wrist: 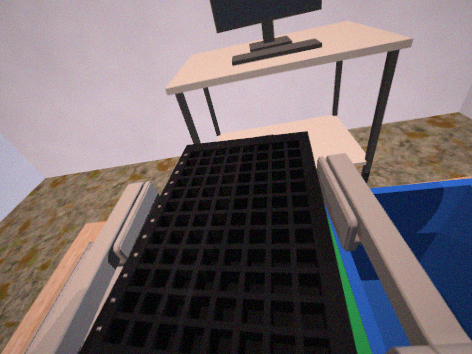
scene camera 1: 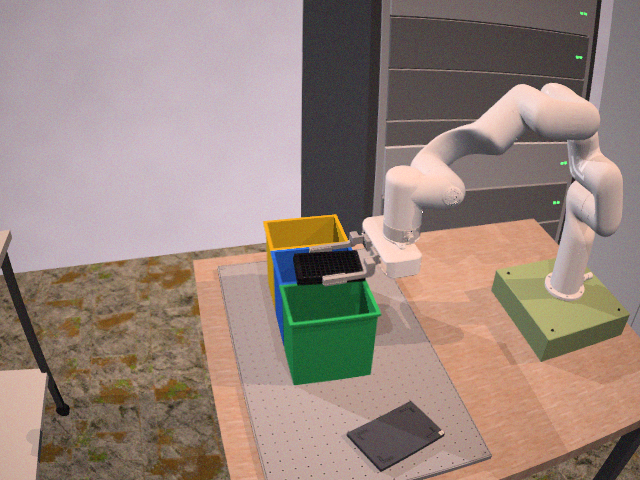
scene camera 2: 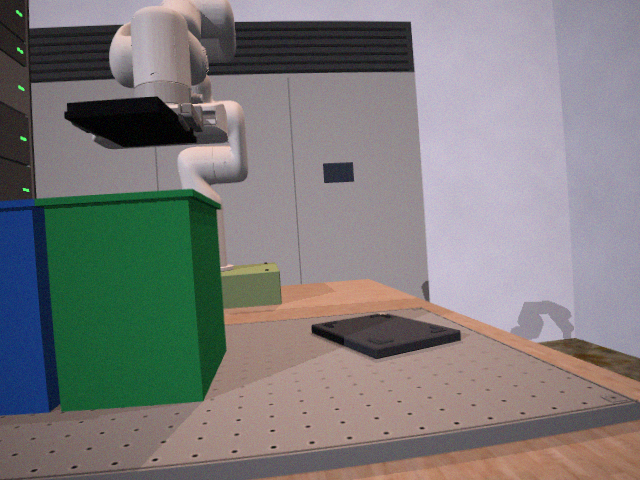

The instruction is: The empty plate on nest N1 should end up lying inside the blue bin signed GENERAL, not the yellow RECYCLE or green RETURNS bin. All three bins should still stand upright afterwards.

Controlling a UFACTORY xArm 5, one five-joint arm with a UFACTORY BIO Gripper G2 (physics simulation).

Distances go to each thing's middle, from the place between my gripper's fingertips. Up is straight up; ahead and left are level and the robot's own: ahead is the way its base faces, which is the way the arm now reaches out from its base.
Right now the black gridded plate point(scene camera 2: 146, 121) is 2 cm behind my hand. Round my hand: green bin point(scene camera 2: 135, 282): 3 cm behind, 17 cm below; then yellow bin point(scene camera 1: 282, 234): 5 cm behind, 26 cm to the right, 17 cm below; then blue bin point(scene camera 1: 284, 272): 4 cm behind, 13 cm to the right, 17 cm below.
